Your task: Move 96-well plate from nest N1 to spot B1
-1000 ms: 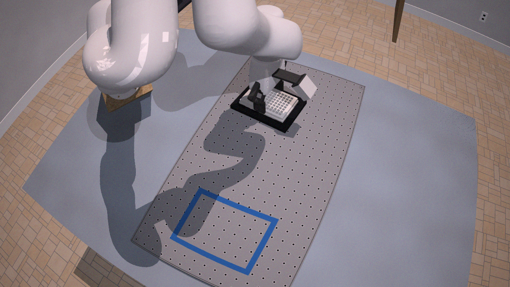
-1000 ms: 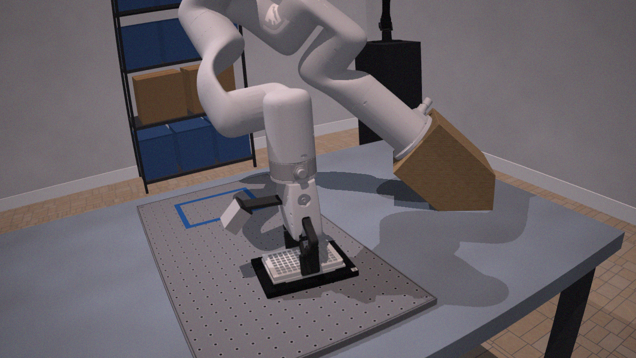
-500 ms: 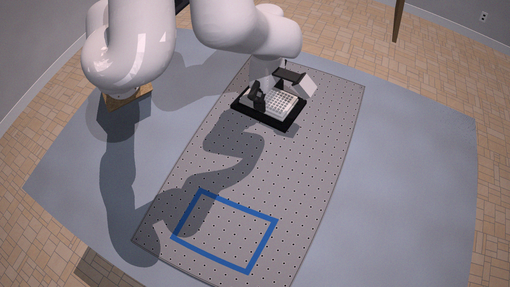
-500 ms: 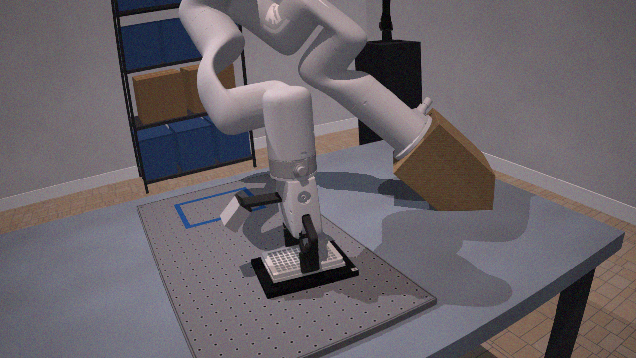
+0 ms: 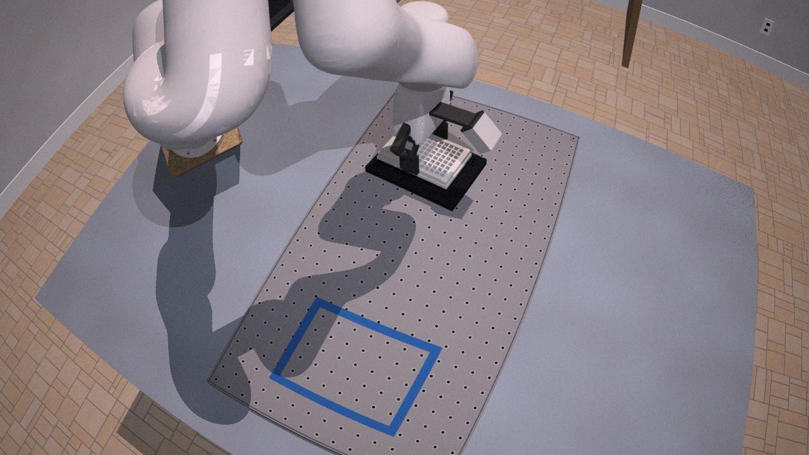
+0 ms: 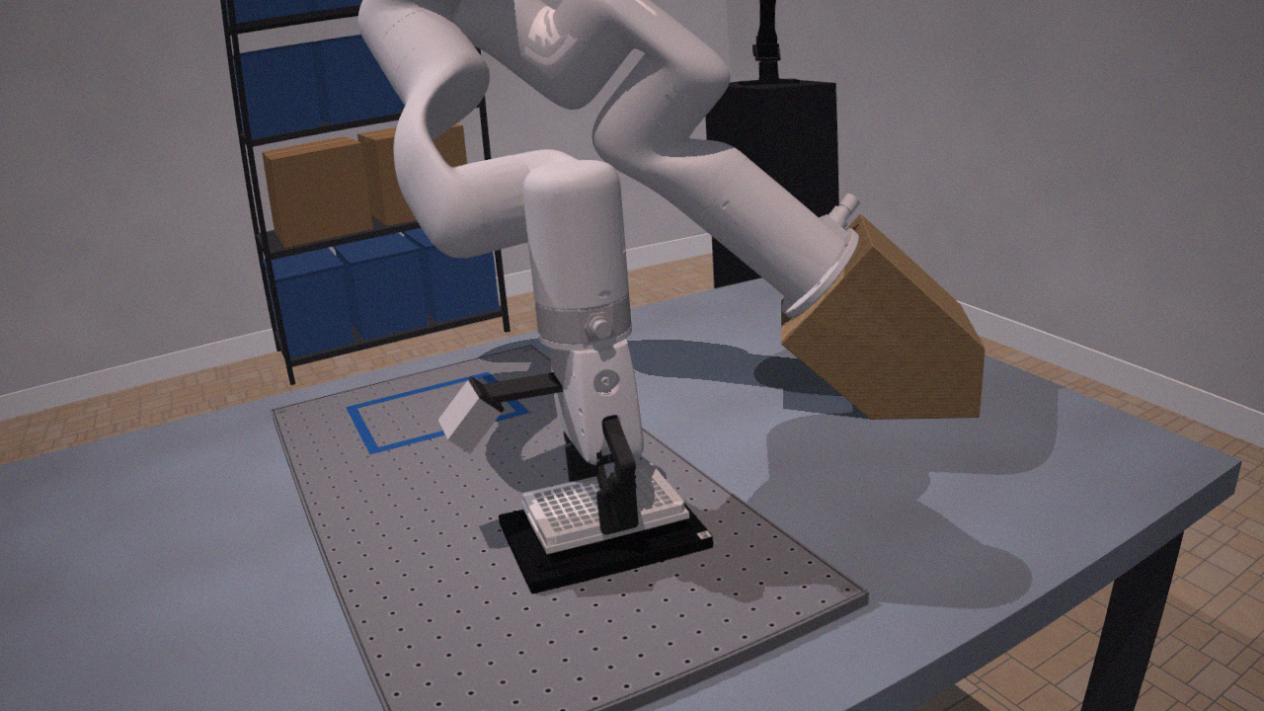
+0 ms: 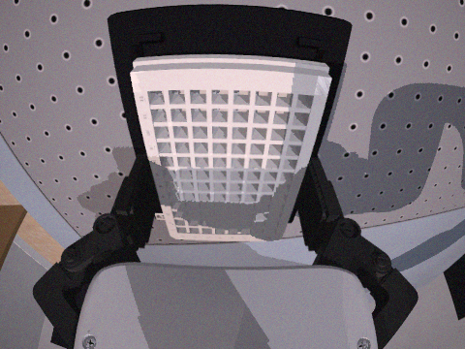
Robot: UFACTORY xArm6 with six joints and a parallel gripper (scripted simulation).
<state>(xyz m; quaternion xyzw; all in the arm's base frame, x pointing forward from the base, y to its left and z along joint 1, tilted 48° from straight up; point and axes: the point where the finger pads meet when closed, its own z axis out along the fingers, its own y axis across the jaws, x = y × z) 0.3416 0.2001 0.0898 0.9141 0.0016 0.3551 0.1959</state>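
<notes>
The black plate nest is 4 cm below my hand. The rest, counted from my hand: white 96-well plate: 1 cm below.
</notes>
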